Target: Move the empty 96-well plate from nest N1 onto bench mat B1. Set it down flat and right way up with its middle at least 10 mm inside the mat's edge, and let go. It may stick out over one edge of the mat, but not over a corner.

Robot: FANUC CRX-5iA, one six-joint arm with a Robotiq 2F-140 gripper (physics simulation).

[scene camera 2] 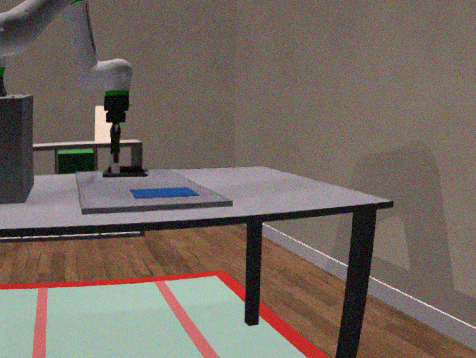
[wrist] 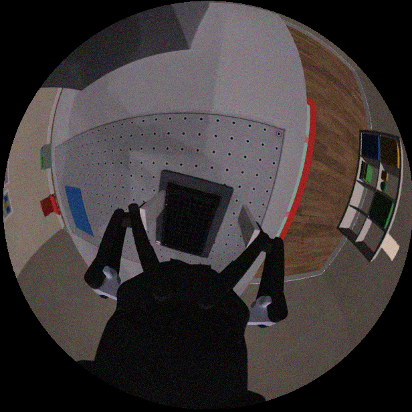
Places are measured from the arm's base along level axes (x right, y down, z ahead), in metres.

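Pixels of known places: gripper, fingertip midpoint: point(scene camera 2: 114, 171).
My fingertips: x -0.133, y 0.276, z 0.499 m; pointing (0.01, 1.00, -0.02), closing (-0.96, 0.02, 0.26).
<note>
Behind a point stands the place of what it marks.
The black 96-well plate point(wrist: 192, 217) lies in the dark grey frame of nest N1 point(wrist: 223, 200) point(scene camera 2: 140, 174) @(z 0.561, x -0.026, y 0.280 m); its wells show dimly in the wrist view. My gripper point(scene camera 2: 115, 167) @(z 0.499, x -0.133, y 0.276 m) point(wrist: 202, 205) is open, pointing down, with nothing held. In the wrist view its two pale finger pads stand apart on the left and right of the plate; the left pad overlaps the nest's left rim in the picture. In scene camera 2 the fingertips are low at the nest, and their exact height is hard to tell. The blue bench mat B1 point(scene camera 2: 164, 193) @(z 0.494, x 0.319, y 0.286 m) point(wrist: 79, 210) lies flat, apart from the nest.
The nest and mat are on a raised grey perforated board point(scene camera 2: 110, 201) @(z 0.328, x 0.349, y 0.288 m) point(wrist: 240, 167) on the table point(scene camera 2: 300, 192) @(z 0.881, x 0.421, y 0.301 m) point(wrist: 250, 75). A tall grey block point(scene camera 2: 15, 150) @(z 0.092, x 0.203, y 0.158 m) stands at the left in scene camera 2. A shelf unit point(scene camera 2: 137, 156) with a green bin point(scene camera 2: 76, 161) stands behind the table.
</note>
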